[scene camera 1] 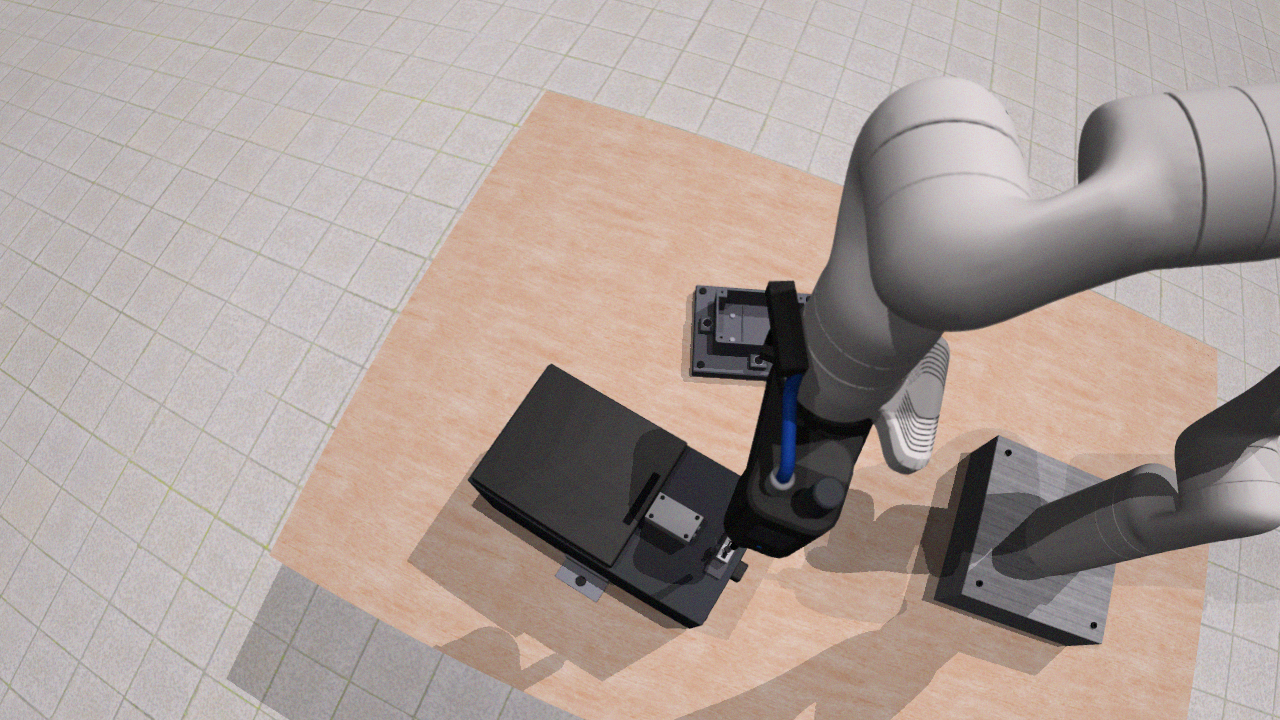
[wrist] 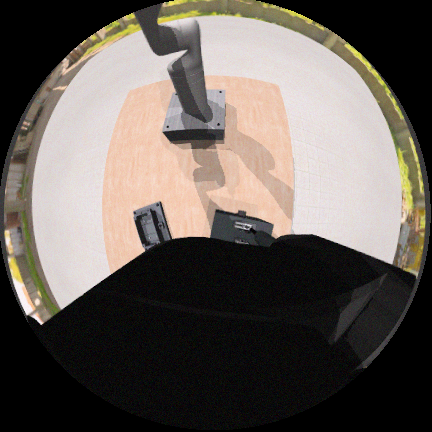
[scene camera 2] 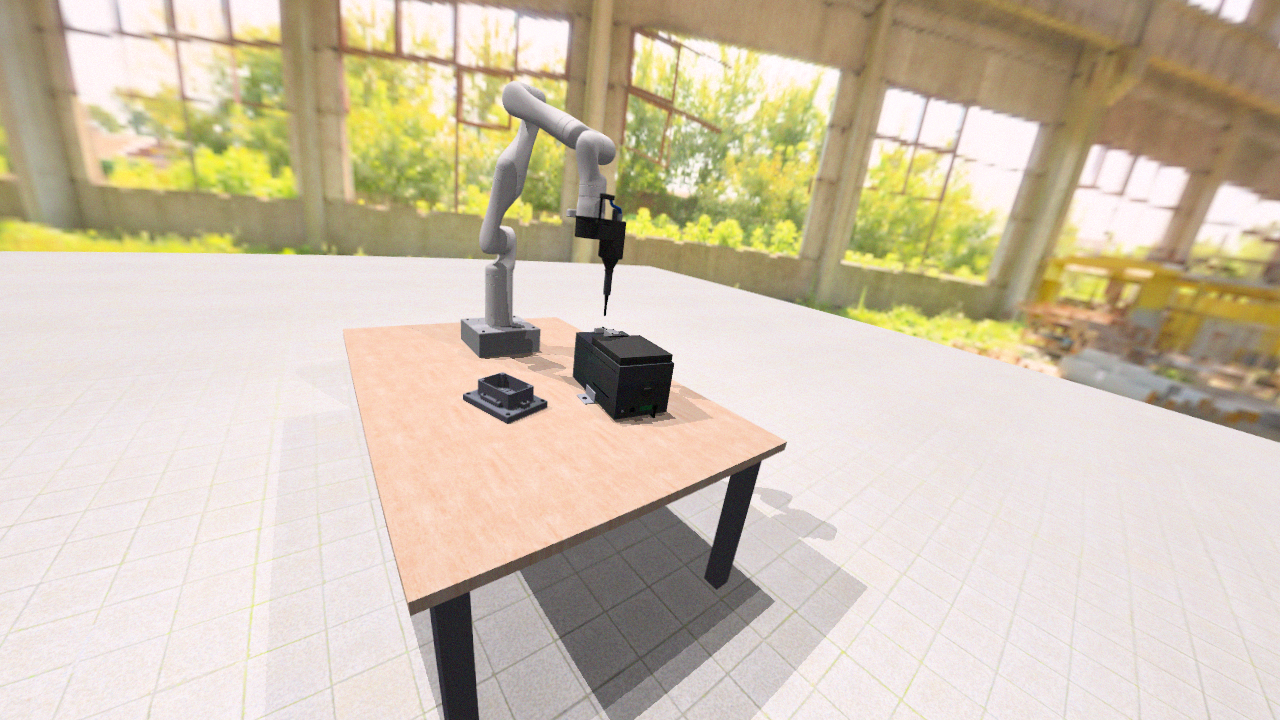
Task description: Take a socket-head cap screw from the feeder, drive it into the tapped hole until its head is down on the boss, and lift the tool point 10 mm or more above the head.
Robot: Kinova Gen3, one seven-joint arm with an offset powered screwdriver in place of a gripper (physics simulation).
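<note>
A flat plate (scene camera 1: 732, 367) is visible to me, and scene camera 2 gives me the plate (scene camera 2: 473, 398) as well. I also see a metal bracket (scene camera 1: 594, 587). Then there is a black screw feeder (scene camera 1: 671, 573), which I can find again in other views, as the feeder (wrist: 221, 228) and as the feeder (scene camera 2: 624, 389).
</note>
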